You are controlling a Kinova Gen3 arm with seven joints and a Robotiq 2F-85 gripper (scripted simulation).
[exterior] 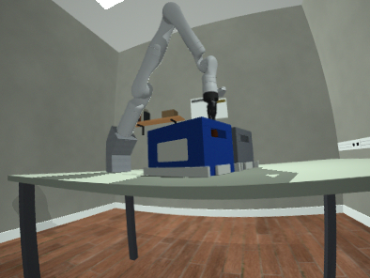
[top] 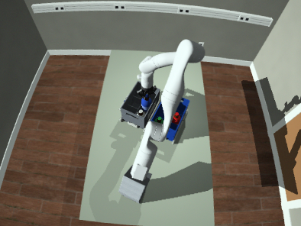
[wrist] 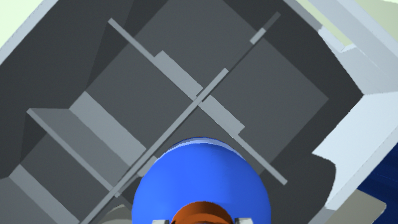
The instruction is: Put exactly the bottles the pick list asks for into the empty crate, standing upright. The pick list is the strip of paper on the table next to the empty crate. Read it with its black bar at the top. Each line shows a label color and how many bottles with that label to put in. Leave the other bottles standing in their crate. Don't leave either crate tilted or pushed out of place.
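The grey crate lies 1 cm ahead of my hand, 4 cm to the left of it and 14 cm below it. Round my hand: green-capped bottle: 12 cm behind, 11 cm to the right, 14 cm below; then blue crate: 5 cm behind, 18 cm to the right, 14 cm below; then white bottle: 8 cm behind, 3 cm to the left, 14 cm below.
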